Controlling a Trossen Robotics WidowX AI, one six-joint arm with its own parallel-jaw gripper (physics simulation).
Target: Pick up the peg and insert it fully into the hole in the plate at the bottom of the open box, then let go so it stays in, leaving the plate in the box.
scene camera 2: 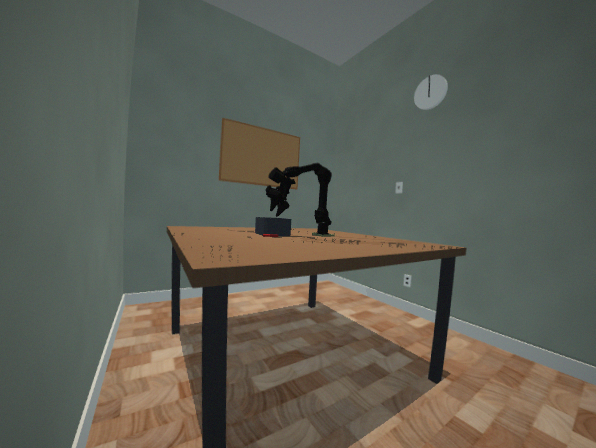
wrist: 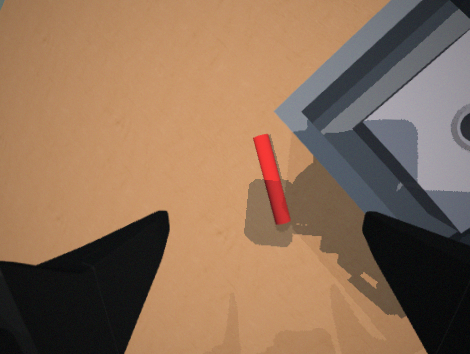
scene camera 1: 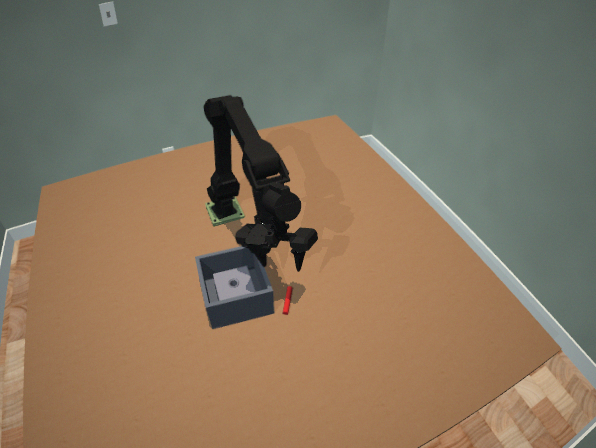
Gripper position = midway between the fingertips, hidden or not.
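The gripper (scene camera 1: 281, 268) is visible, also in the wrist view (wrist: 266, 220). Things present: a red peg (wrist: 262, 143); a blue-grey box (scene camera 1: 260, 303), also at (wrist: 388, 50); a pale plate (scene camera 1: 235, 282), also at (wrist: 412, 132). Scene camera 2 does not show the pale plate, hidden by the blue-grey box.
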